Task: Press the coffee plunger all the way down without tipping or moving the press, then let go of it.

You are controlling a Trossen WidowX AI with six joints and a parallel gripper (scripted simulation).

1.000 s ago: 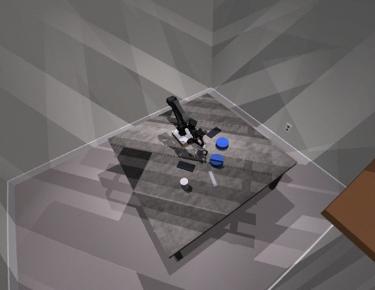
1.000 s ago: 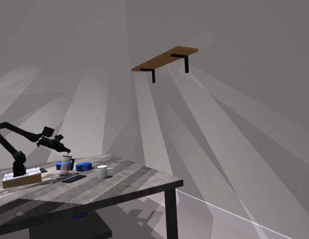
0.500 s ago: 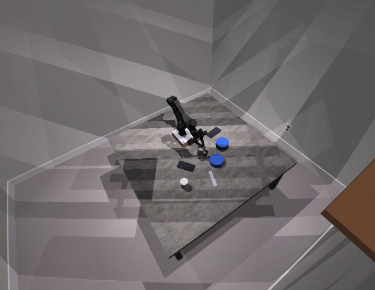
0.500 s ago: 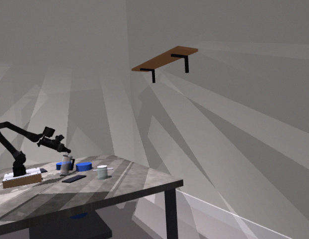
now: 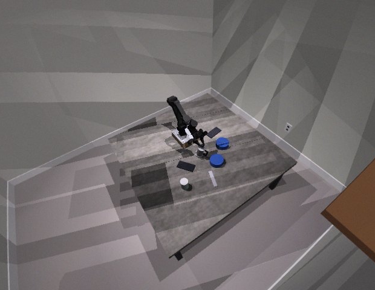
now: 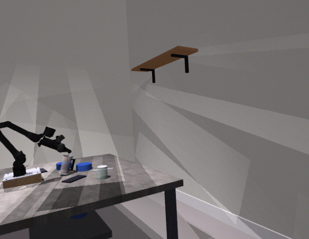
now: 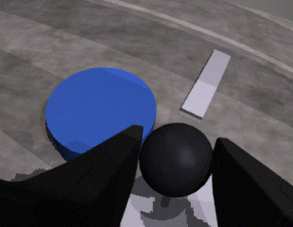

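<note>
The coffee press lies 2 cm behind my gripper tip and 9 cm below it.
</note>
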